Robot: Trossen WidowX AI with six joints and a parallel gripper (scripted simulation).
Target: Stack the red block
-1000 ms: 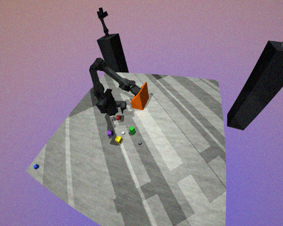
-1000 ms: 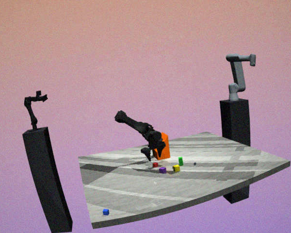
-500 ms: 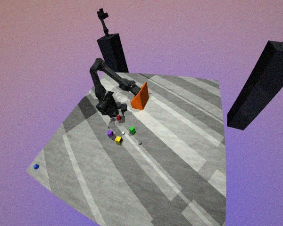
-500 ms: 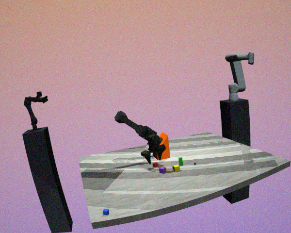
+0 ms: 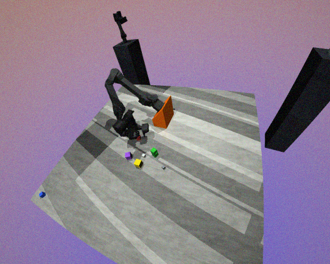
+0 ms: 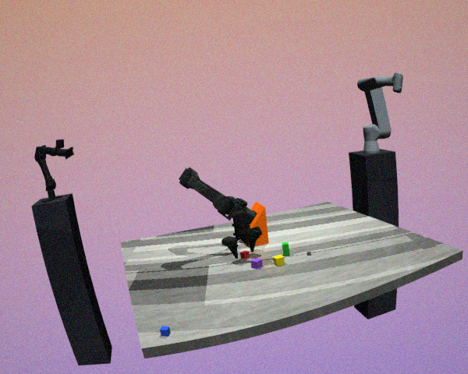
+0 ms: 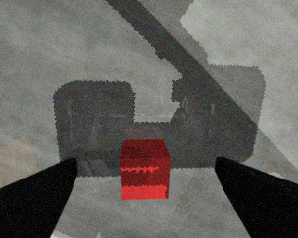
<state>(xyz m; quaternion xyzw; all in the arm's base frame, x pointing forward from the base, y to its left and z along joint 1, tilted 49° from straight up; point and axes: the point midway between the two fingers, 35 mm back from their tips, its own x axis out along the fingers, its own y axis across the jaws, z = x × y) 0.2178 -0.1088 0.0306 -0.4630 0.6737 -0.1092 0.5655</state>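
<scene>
Right now the red block is right at my gripper tip. Also, from my gripper tip: white cube: 100 mm ahead, 110 mm to the left; then purple cube: 140 mm ahead, 20 mm to the left; then yellow cube: 160 mm ahead, 110 mm to the left.
</scene>
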